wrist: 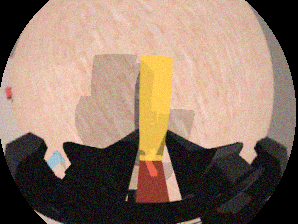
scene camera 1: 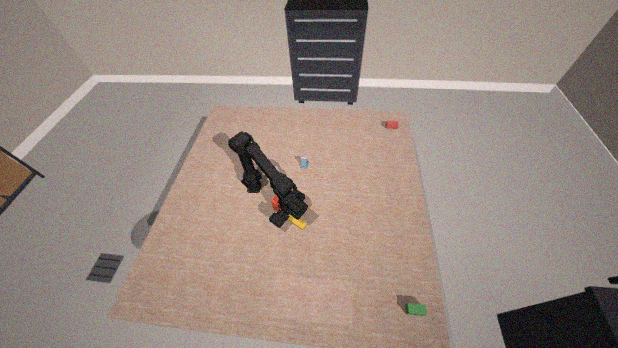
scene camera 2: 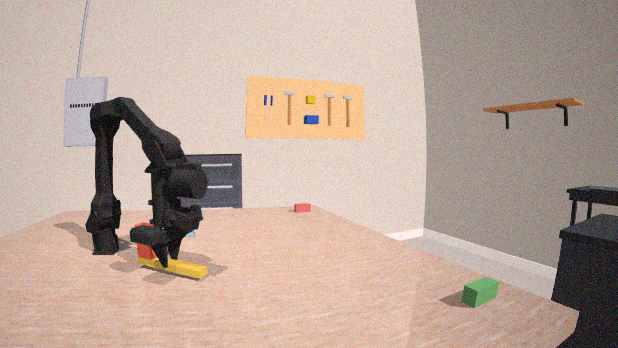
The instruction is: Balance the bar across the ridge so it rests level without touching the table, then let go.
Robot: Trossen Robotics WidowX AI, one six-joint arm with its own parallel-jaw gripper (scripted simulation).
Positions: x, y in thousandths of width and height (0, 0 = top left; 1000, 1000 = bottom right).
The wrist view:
gripper: 512, 592
yellow bar: 525, 328, held by the gripper
